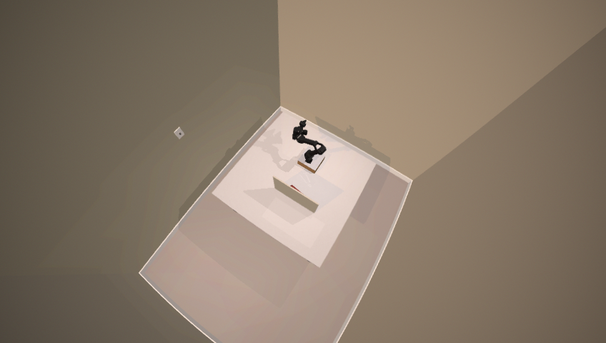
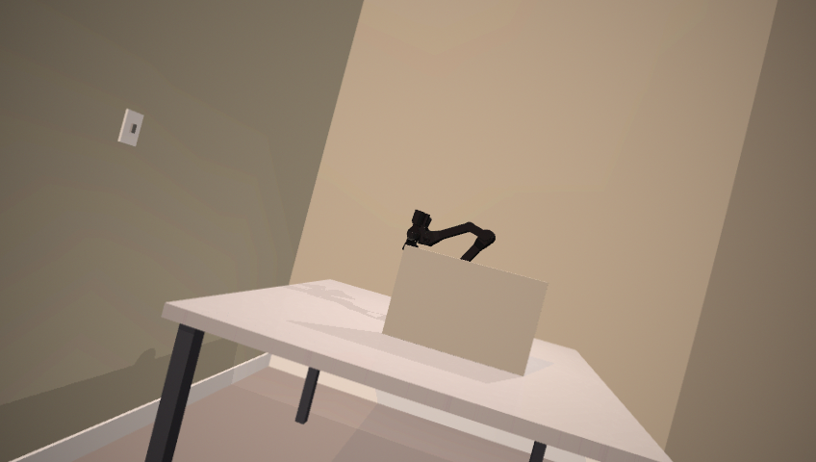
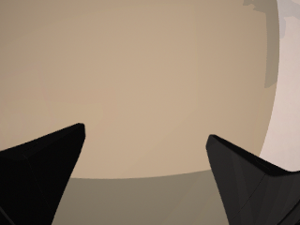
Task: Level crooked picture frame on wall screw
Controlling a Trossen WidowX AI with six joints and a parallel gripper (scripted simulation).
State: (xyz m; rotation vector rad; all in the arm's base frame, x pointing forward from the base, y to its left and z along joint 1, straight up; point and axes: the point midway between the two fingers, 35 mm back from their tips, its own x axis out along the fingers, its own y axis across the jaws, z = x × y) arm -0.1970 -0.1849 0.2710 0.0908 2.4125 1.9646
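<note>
My gripper tip is 65 cm short of the picture frame, 23 cm to the right of it and 19 cm above it. From my gripper tip the other things lie so: wall panel (66 cm ahead, 24 cm to the left, 20 cm below).
</note>
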